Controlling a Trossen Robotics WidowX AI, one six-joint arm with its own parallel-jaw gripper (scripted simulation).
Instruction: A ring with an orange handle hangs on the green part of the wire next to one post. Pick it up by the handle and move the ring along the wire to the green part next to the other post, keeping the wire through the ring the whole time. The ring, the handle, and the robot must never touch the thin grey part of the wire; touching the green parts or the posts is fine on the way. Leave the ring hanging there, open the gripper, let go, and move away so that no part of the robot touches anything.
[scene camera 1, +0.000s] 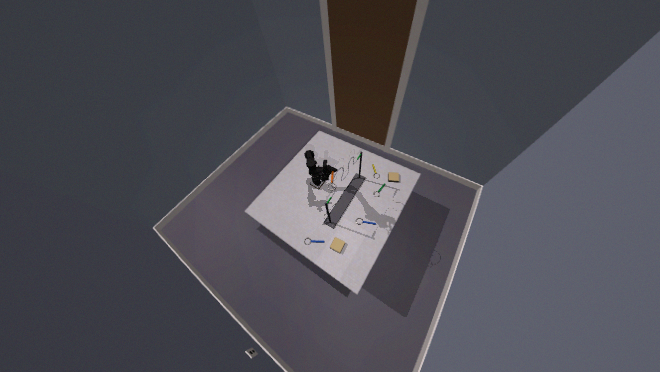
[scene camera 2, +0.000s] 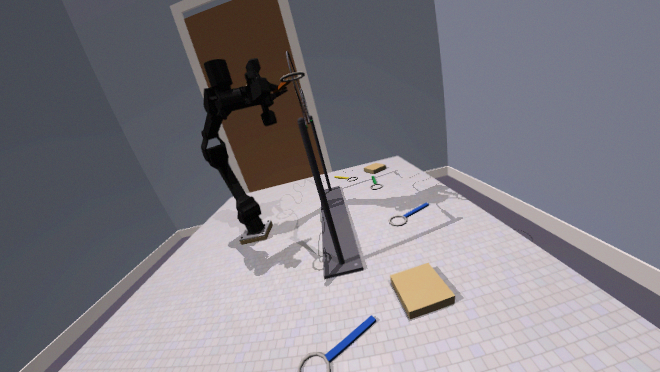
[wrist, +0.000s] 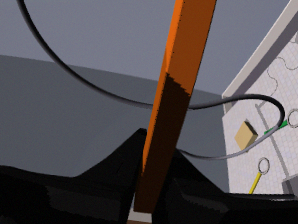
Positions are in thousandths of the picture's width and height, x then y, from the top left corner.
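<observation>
There is my gripper (scene camera 2: 434, 241), which I can see from the scene. And when I look through the wrist view, I find my gripper (wrist: 498, 609) there too.
</observation>
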